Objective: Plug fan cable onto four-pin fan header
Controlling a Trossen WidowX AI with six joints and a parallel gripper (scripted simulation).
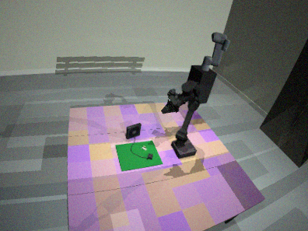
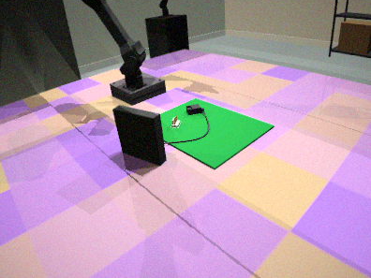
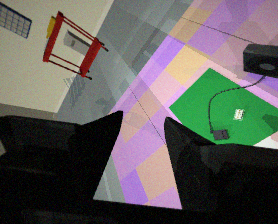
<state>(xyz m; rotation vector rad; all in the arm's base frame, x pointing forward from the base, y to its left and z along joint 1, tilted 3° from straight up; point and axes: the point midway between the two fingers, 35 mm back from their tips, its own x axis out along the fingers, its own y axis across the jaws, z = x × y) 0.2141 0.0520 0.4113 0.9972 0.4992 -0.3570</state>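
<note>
The dark plug lies 1 cm to the right of my gripper tip and 42 cm below it. Also, from my gripper tip: black fan block: 5 cm ahead, 24 cm to the right, 37 cm below; green board: 7 cm ahead, 6 cm to the right, 44 cm below; white four-pin header: 1 cm ahead, 10 cm to the right, 43 cm below.
</note>
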